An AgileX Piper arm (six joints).
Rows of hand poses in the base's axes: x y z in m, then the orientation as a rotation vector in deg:
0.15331 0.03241 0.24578 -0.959 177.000 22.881
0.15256 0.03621 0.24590 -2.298 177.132 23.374
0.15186 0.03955 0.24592 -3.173 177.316 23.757
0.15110 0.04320 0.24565 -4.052 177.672 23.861
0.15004 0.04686 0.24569 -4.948 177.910 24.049
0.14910 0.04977 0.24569 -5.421 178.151 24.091
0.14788 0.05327 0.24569 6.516 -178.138 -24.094
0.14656 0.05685 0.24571 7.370 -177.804 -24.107
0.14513 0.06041 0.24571 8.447 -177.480 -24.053
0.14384 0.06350 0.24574 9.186 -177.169 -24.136
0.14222 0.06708 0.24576 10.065 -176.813 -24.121
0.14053 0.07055 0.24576 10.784 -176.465 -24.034
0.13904 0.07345 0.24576 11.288 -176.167 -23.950
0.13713 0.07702 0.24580 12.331 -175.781 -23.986
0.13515 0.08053 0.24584 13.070 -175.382 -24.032
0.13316 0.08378 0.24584 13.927 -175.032 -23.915
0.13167 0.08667 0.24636 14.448 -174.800 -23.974
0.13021 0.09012 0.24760 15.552 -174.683 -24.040
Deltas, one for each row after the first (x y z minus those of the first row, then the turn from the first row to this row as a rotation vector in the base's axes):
-0.00075 0.00380 0.00012 0.290 0.096 0.882
-0.00145 0.00714 0.00014 0.509 0.270 1.470
-0.00221 0.01079 -0.00013 0.535 0.579 2.073
-0.00327 0.01445 -0.00009 0.625 0.788 2.673
-0.00421 0.01736 -0.00009 0.625 1.005 3.001
-0.00543 0.02086 -0.00009 0.618 1.181 3.727
-0.00675 0.02444 -0.00007 0.645 1.404 4.313
-0.00818 0.02800 -0.00007 0.628 1.593 5.040
-0.00947 0.03109 -0.00004 0.700 1.789 5.552
-0.01109 0.03467 -0.00002 0.711 2.020 6.161
-0.01278 0.03814 -0.00002 0.678 2.271 6.671
-0.01427 0.04104 -0.00002 0.644 2.500 7.038
-0.01618 0.04461 0.00002 0.690 2.718 7.759
-0.01816 0.04812 0.00006 0.746 2.987 8.292
-0.02015 0.05137 0.00006 0.692 3.208 8.894
-0.02164 0.05426 0.00058 0.744 3.342 9.262
-0.02310 0.05771 0.00182 0.787 3.263 9.977

